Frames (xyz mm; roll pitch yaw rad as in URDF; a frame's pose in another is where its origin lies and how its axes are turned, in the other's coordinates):
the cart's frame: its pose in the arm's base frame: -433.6 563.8 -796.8 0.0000 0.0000 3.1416
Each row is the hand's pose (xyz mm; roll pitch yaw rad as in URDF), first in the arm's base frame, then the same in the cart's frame.
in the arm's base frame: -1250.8 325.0 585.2 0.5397 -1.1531 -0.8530
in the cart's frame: 817.2 238.8 1382.0 0.5397 -1.1531 2.2886
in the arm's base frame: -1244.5 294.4 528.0 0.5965 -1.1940 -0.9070
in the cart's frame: 810.9 269.4 1324.8 0.5965 -1.1940 2.2346
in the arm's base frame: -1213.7 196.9 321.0 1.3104 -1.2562 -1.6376
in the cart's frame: 780.1 366.9 1117.8 1.3104 -1.2562 1.5040
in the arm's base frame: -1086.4 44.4 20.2 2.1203 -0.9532 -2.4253
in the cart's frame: 652.8 519.4 817.0 2.1203 -0.9532 0.7163
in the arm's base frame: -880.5 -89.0 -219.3 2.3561 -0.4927 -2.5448
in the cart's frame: 446.9 652.8 577.5 2.3561 -0.4927 0.5968
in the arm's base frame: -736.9 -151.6 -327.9 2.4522 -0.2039 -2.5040
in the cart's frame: 303.3 715.4 468.9 2.4522 -0.2039 0.6376
